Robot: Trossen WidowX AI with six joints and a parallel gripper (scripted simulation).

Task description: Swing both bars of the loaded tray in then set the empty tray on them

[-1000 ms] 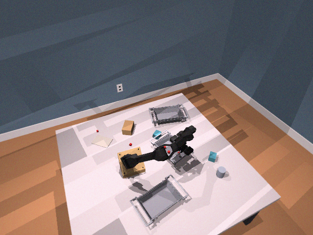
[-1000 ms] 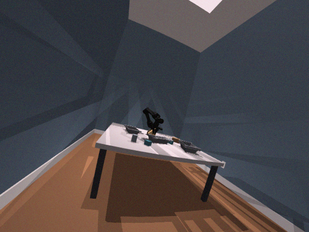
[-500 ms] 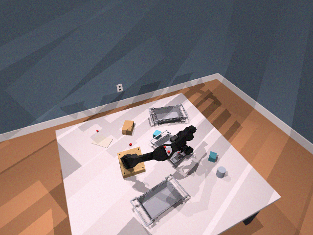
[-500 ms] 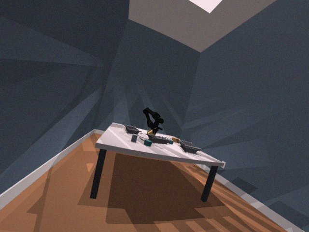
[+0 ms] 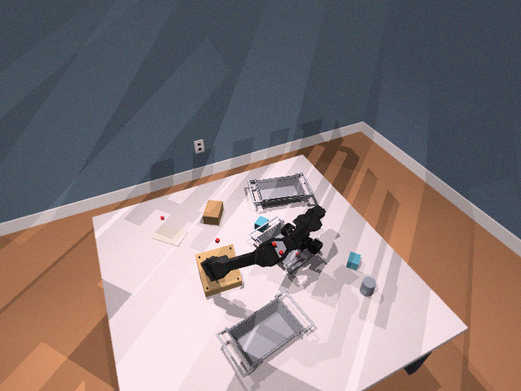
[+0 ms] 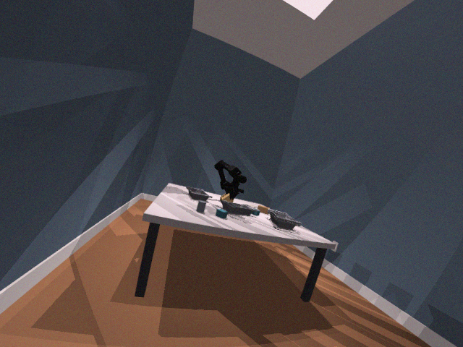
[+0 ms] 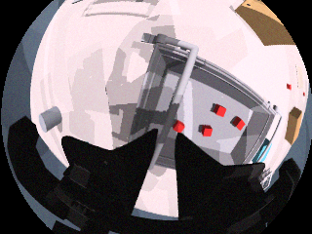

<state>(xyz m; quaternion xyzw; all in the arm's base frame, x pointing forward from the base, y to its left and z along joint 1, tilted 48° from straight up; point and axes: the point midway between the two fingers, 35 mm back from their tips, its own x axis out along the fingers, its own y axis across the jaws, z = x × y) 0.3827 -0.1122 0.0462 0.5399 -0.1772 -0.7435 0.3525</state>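
My gripper tip is 310 mm past the plastic tray, 230 mm to the left of it and 50 mm above it. From my gripper tip the other things lie so: tan block: 220 mm behind, 470 mm to the left, 70 mm below; then grey cylinder: 170 mm ahead, 270 mm to the right, 60 mm below; then flat cream card: 460 mm behind, 460 mm to the left, 100 mm below.
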